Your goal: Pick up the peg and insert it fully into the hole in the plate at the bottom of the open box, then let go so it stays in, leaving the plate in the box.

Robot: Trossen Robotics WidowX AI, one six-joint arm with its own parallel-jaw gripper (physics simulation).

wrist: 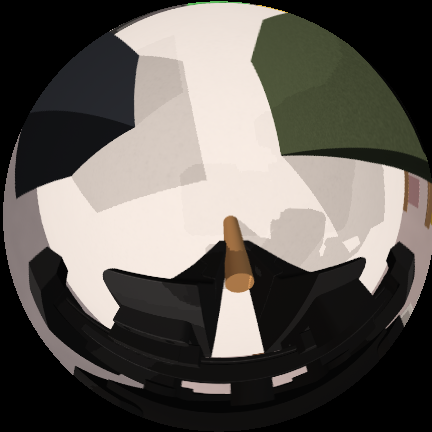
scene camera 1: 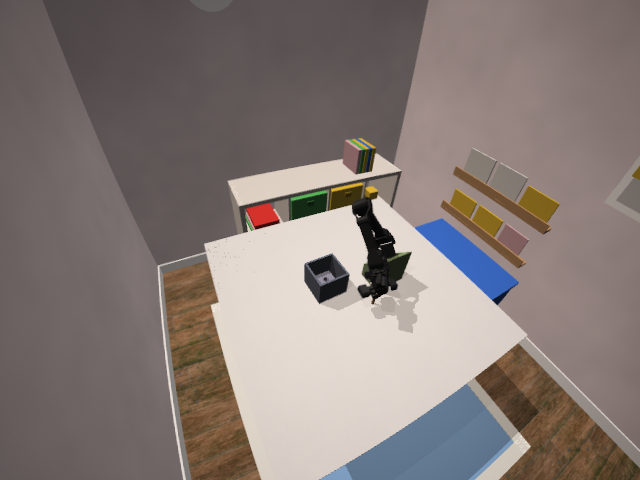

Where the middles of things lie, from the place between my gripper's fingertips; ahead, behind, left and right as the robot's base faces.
Labels:
Now: hand right at the orange-brown peg (wrist: 238,277). The rest, counted from my hand: dark box (scene camera 1: 322,292): 210 mm to the right, 150 mm ahead, 30 mm above.

